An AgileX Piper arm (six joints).
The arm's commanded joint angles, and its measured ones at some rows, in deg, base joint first. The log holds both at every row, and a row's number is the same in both.
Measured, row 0:
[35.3, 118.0, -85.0, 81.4, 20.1, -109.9]
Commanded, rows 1 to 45:
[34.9, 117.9, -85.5, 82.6, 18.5, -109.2]
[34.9, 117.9, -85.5, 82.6, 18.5, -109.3]
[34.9, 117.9, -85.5, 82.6, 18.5, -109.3]
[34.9, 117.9, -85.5, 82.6, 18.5, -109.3]
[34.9, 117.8, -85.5, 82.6, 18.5, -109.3]
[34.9, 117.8, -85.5, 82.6, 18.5, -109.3]
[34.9, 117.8, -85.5, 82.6, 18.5, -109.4]
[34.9, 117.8, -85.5, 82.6, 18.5, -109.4]
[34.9, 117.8, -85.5, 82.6, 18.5, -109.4]
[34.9, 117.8, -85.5, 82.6, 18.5, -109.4]
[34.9, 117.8, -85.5, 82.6, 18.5, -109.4]
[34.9, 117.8, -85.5, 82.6, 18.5, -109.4]
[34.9, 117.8, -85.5, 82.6, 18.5, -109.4]
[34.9, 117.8, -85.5, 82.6, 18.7, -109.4]
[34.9, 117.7, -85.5, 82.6, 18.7, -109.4]
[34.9, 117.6, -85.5, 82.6, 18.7, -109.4]
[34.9, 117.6, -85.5, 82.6, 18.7, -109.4]
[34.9, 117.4, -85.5, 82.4, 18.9, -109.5]
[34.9, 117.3, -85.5, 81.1, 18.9, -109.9]
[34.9, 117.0, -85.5, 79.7, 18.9, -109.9]
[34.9, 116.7, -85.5, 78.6, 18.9, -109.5]
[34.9, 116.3, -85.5, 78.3, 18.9, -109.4]
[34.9, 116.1, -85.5, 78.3, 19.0, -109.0]
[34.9, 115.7, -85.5, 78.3, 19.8, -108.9]
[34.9, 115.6, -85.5, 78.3, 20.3, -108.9]
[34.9, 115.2, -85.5, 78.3, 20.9, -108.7]
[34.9, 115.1, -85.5, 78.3, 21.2, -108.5]
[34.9, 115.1, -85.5, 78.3, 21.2, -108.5]
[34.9, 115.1, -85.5, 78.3, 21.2, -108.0]
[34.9, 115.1, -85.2, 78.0, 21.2, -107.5]
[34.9, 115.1, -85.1, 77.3, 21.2, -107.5]
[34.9, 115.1, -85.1, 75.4, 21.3, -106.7]
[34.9, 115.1, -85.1, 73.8, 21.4, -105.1]
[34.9, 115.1, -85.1, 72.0, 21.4, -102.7]
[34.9, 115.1, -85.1, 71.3, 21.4, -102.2]
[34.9, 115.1, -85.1, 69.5, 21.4, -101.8]
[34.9, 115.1, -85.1, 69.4, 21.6, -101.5]
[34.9, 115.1, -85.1, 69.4, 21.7, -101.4]
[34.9, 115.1, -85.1, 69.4, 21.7, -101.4]
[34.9, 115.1, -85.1, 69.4, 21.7, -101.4]
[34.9, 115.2, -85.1, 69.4, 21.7, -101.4]
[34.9, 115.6, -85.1, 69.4, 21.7, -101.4]
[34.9, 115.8, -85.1, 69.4, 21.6, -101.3]
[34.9, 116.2, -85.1, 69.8, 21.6, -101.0]
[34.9, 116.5, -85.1, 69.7, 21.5, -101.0]
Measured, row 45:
[35.2, 115.7, -85.0, 69.8, 21.2, -101.6]
